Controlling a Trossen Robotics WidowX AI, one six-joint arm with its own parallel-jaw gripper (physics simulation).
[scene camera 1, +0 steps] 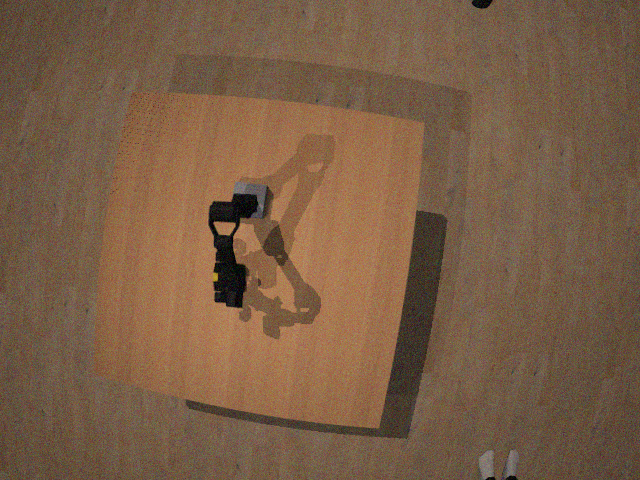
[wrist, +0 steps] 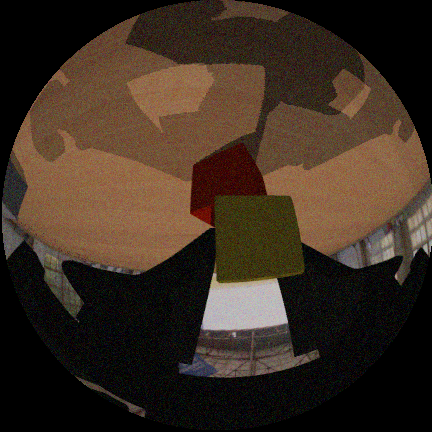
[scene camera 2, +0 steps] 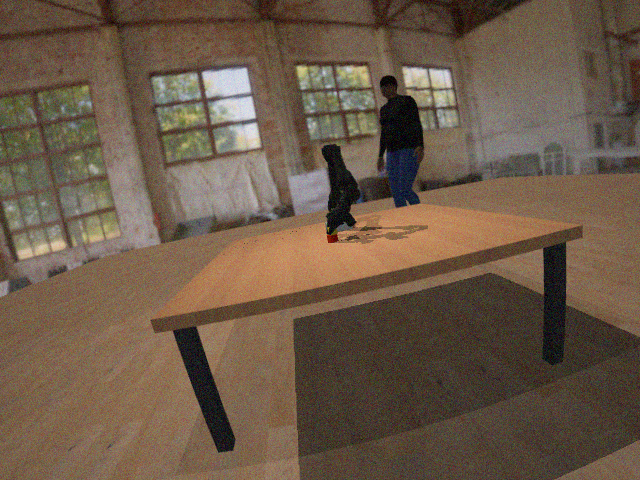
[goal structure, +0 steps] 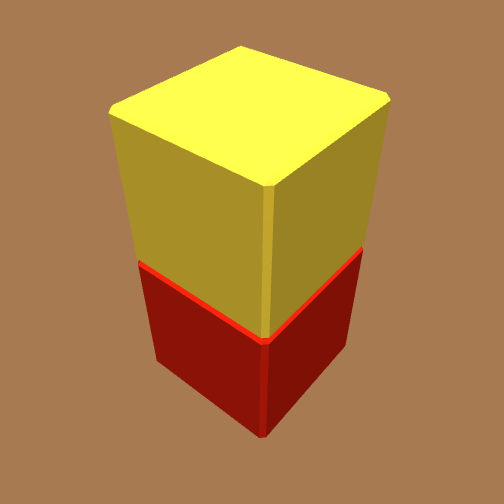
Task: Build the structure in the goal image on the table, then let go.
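Pixels of known places: gripper, between the fingertips: [scene camera 1: 214,276] [wrist: 243,235] [scene camera 2: 328,234]; arm's base, origin of its link: [scene camera 1: 248,204].
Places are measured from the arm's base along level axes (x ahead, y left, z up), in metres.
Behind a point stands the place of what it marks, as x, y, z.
A red block [scene camera 2: 332,238] {0.282, -0.138, -0.025} [wrist: 225,175] {0.261, -0.115, -0.024} sits on the table [scene camera 1: 330,361] {0.632, 0.281, -0.043} [scene camera 2: 248,273] {0.458, -0.515, -0.043}. A yellow block [scene camera 1: 215,277] {0.270, -0.136, 0.021} [scene camera 2: 329,231] [wrist: 259,239] {0.270, -0.112, 0.008} is between the fingers of my gripper [scene camera 2: 334,225] {0.269, -0.149, -0.006}, which is shut on it. The yellow block is directly above the red block in the second scene view, at or very near its top; I cannot tell whether they touch. In the wrist view the yellow block covers the near part of the red one. The red block does not show in the first scene view, where the black arm is over that spot.
The arm's grey base [scene camera 1: 261,198] {-0.019, 0.053, -0.001} stands on the table behind the gripper. The arm's shadows [scene camera 1: 307,196] {-0.022, 0.226, -0.043} fall across the table top. A person in a black top [scene camera 2: 400,124] stands beyond the table, and white shoes [scene camera 1: 486,465] show on the floor at the bottom right.
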